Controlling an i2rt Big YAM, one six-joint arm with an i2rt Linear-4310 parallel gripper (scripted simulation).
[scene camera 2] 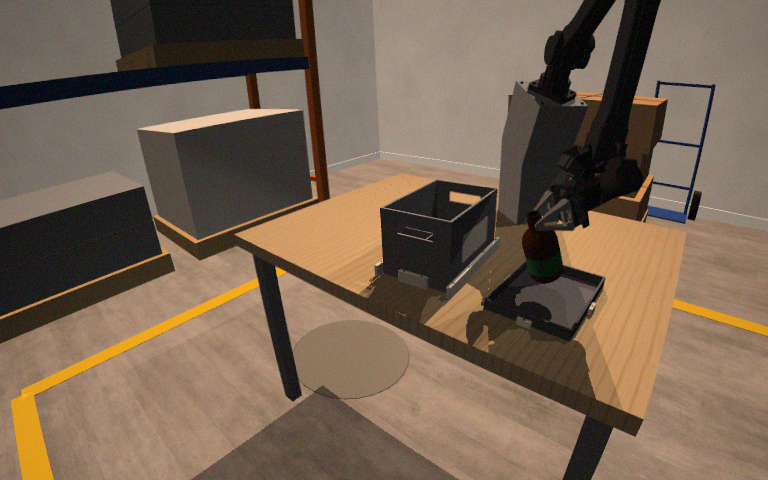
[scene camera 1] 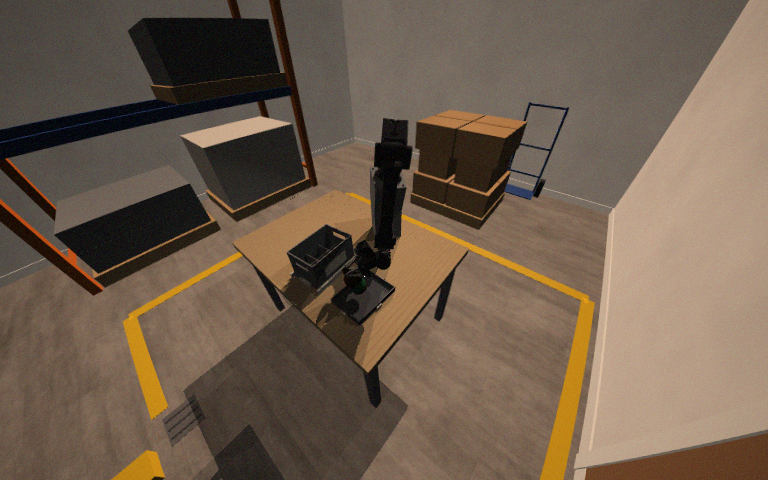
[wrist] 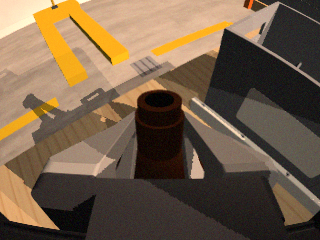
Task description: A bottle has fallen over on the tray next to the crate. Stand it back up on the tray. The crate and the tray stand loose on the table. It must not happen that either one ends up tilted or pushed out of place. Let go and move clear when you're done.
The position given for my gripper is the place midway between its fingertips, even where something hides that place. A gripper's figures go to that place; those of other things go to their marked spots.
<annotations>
My gripper (scene camera 2: 531, 225) is 80 cm from the lens. A bottle (scene camera 2: 541, 249): 80 cm from the lens. A tray (scene camera 2: 561, 301): 91 cm from the lens. A crate (scene camera 2: 454, 244) is 85 cm from the lens. The marked spots on the bottle and the tray are 16 cm apart.
</annotations>
